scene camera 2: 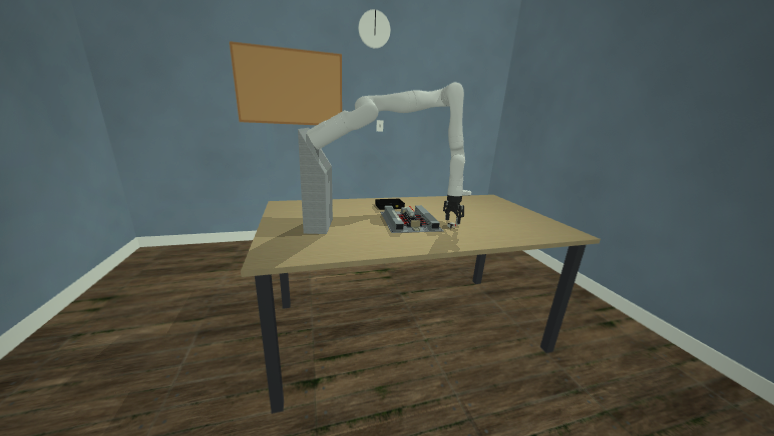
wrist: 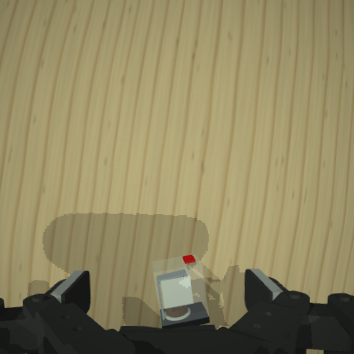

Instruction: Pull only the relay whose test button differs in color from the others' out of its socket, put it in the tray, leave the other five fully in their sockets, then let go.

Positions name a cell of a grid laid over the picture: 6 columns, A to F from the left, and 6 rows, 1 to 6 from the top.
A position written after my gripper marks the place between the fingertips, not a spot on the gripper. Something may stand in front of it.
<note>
I see my gripper (wrist: C5) and a relay (wrist: D5).
</note>
